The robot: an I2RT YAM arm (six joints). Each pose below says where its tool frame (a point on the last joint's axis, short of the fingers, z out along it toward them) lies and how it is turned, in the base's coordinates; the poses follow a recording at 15 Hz.
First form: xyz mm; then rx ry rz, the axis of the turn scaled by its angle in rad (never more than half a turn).
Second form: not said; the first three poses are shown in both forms.
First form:
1: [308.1, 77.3, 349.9, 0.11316, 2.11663, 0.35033]
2: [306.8, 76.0, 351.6, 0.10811, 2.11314, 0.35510]
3: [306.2, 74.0, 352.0, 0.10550, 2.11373, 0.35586]
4: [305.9, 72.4, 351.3, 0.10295, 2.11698, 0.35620]
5: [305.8, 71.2, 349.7, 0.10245, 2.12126, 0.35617]
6: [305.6, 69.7, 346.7, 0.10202, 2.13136, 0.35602]
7: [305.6, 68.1, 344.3, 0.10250, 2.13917, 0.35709]
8: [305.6, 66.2, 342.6, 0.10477, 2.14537, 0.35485]
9: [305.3, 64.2, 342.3, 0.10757, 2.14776, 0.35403]
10: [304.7, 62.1, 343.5, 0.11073, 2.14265, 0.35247]
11: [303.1, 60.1, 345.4, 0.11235, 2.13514, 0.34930]
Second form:
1: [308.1, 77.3, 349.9, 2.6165, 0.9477, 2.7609]
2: [306.8, 76.0, 351.6, 2.6113, 0.9507, 2.7616]
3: [306.2, 74.0, 352.0, 2.6123, 0.9507, 2.7647]
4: [305.9, 72.4, 351.3, 2.6158, 0.9484, 2.7699]
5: [305.8, 71.2, 349.7, 2.6193, 0.9448, 2.7736]
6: [305.6, 69.7, 346.7, 2.6271, 0.9360, 2.7815]
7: [305.6, 68.1, 344.3, 2.6313, 0.9286, 2.7860]
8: [305.6, 66.2, 342.6, 2.6369, 0.9232, 2.7889]
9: [305.3, 64.2, 342.3, 2.6381, 0.9206, 2.7878]
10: [304.7, 62.1, 343.5, 2.6346, 0.9247, 2.7815]
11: [303.1, 60.1, 345.4, 2.6318, 0.9319, 2.7759]
